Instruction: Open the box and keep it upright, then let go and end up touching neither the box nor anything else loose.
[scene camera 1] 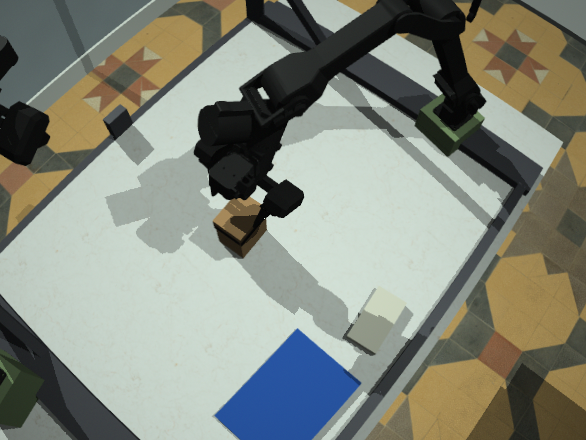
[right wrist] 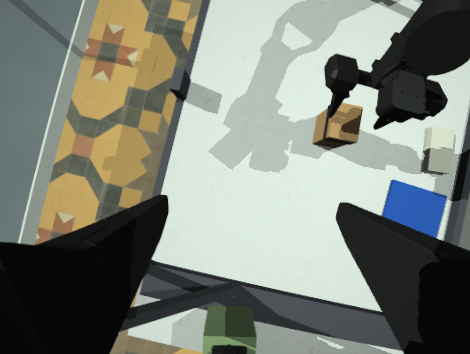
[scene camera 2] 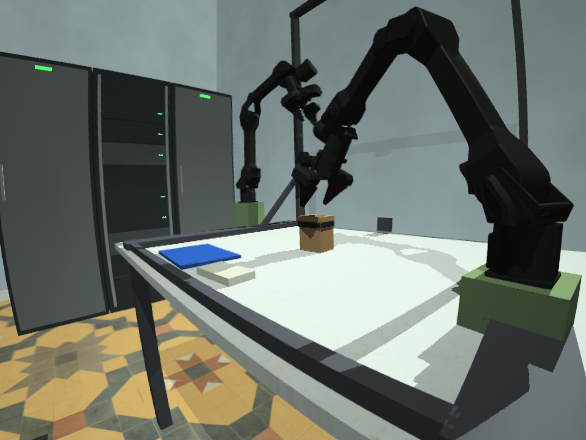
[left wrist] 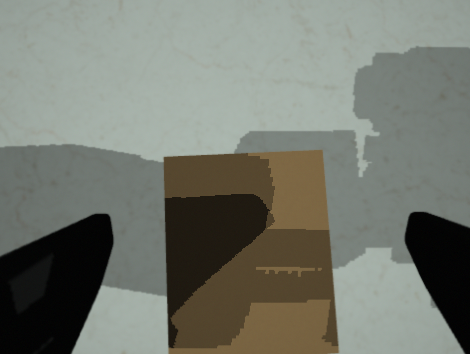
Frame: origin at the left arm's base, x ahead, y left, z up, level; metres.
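Seen in the pictures: left gripper, fingertip midpoint: (scene camera 1: 234,210) (right wrist: 352,122) (scene camera 2: 313,205) (left wrist: 260,227); right gripper, fingertip midpoint: (right wrist: 253,206) (scene camera 2: 309,123); left arm's base, origin of the base link: (scene camera 1: 453,113) (scene camera 2: 522,275); right arm's base, origin of the base link: (scene camera 2: 247,202).
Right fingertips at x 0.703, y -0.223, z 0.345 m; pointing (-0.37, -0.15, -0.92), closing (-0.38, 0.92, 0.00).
Pixels of each thing's top centre, then the offset from my right fingertips to it.
- small brown box, middle of its top: (left wrist: 249,252) (scene camera 1: 239,214) (right wrist: 346,121) (scene camera 2: 316,215) dx -0.218, dy +0.147, dz -0.313 m
- blue mat, middle of its top: (scene camera 1: 288,400) (scene camera 2: 196,252) (right wrist: 410,228) dx -0.089, dy +0.438, dz -0.396 m
- off-white block, middle of its top: (scene camera 1: 377,319) (scene camera 2: 224,268) (right wrist: 441,150) dx -0.300, dy +0.428, dz -0.389 m
- small dark block, middle of its top: (scene camera 1: 115,114) (right wrist: 177,78) (scene camera 2: 384,217) dx -0.161, dy -0.214, dz -0.347 m
A small brown box (scene camera 1: 245,239) (scene camera 2: 317,241) (left wrist: 300,190) (right wrist: 350,115) stands upright on the white table. A dark band runs round its upper sides. Its top looks flat and closed, partly in shadow. My left gripper (scene camera 2: 316,204) (left wrist: 260,227) (right wrist: 351,122) is open and empty, pointing down over the box. In scene camera 2 its fingertips are a little above the box top, apart from it; in the left wrist view they stand wide on either side of it. My right gripper (scene camera 2: 306,116) (right wrist: 253,206) is open and empty, high up and away from the box.
A blue mat (scene camera 1: 290,390) (scene camera 2: 200,255) (right wrist: 415,207) and an off-white block (scene camera 1: 377,320) (scene camera 2: 227,273) (right wrist: 440,150) lie near the table's edge. A small dark block (scene camera 1: 118,121) (scene camera 2: 384,224) (right wrist: 181,85) is at the opposite edge. A dark frame rail borders the table.
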